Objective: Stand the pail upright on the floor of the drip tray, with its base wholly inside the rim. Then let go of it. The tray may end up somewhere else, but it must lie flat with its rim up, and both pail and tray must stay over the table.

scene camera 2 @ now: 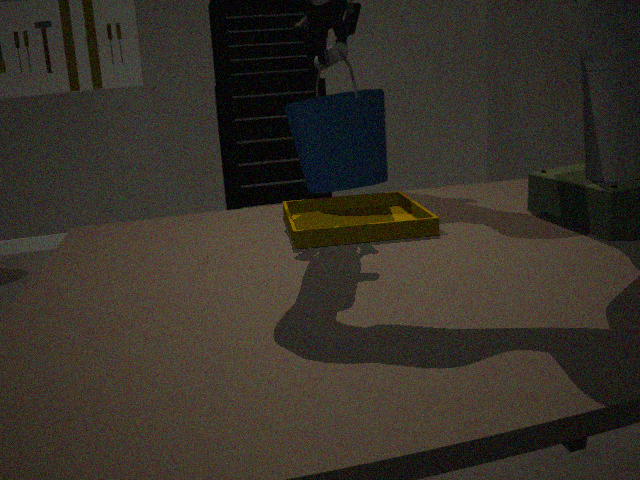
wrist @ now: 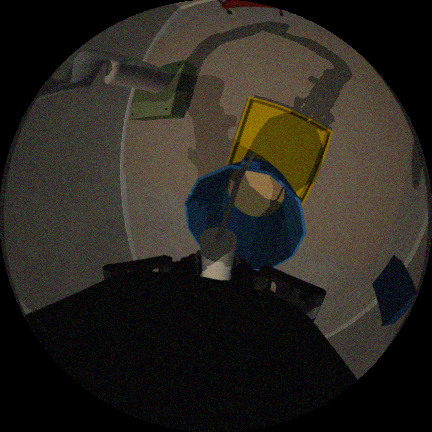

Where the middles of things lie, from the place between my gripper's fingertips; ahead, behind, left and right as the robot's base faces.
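Scene:
You'd find the yellow drip tray (wrist: pixel 295 144) 27 cm below my hand, and it's also 15 cm to the left of my hand and 1 cm behind it.

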